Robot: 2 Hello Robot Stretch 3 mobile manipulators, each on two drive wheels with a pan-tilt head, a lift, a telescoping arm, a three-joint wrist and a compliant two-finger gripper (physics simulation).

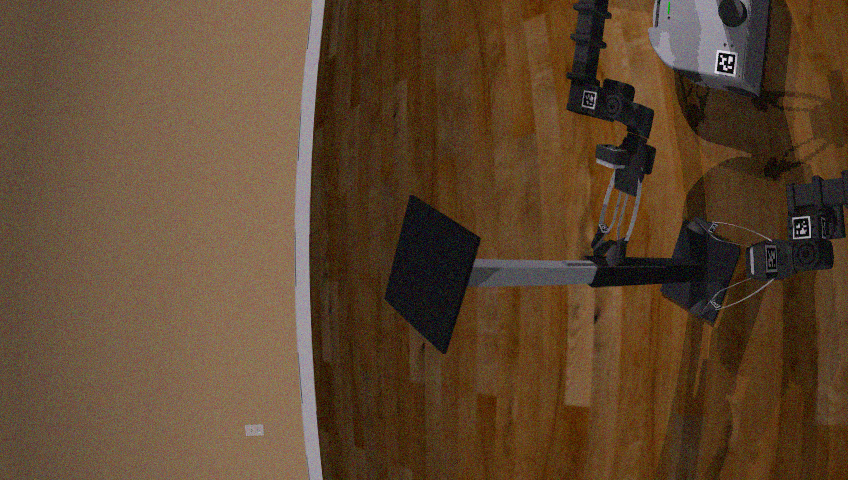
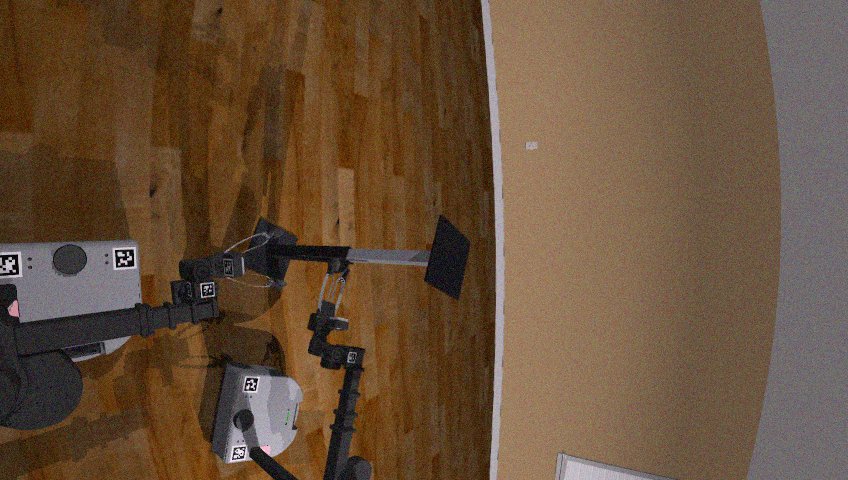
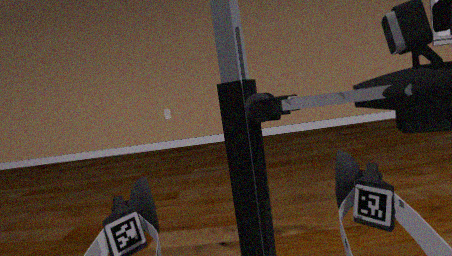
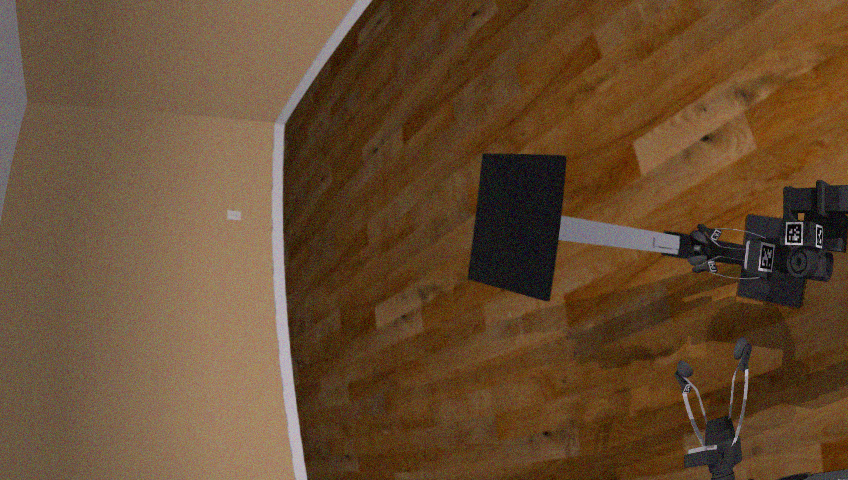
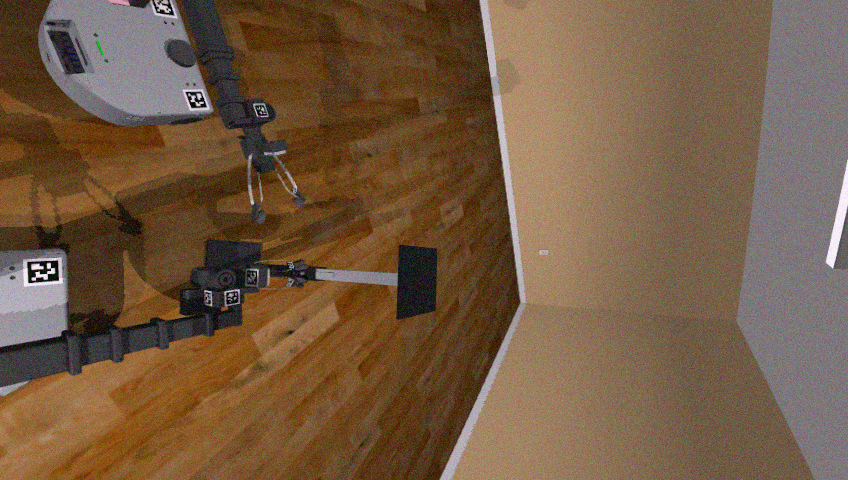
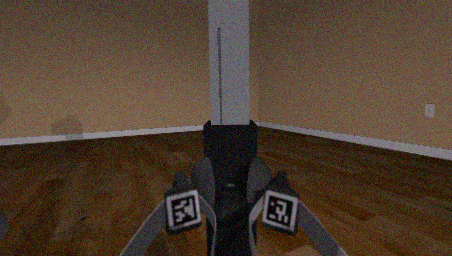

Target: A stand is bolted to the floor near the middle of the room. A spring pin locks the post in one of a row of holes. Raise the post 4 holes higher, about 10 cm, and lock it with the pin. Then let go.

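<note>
The grey post stands upright in the black sleeve and carries a black top plate. My r2 gripper is shut on the pin's dark knob, near the sleeve's upper end; the fingers hide most of it. My r1 gripper is open, its fingers pointing at the stand, apart from it. The pin's tip is hidden.
The stand's dark base plate is on the wood floor. The r2 base and the r1 base stand on different sides of it. A tan wall with a white outlet is beyond the stand.
</note>
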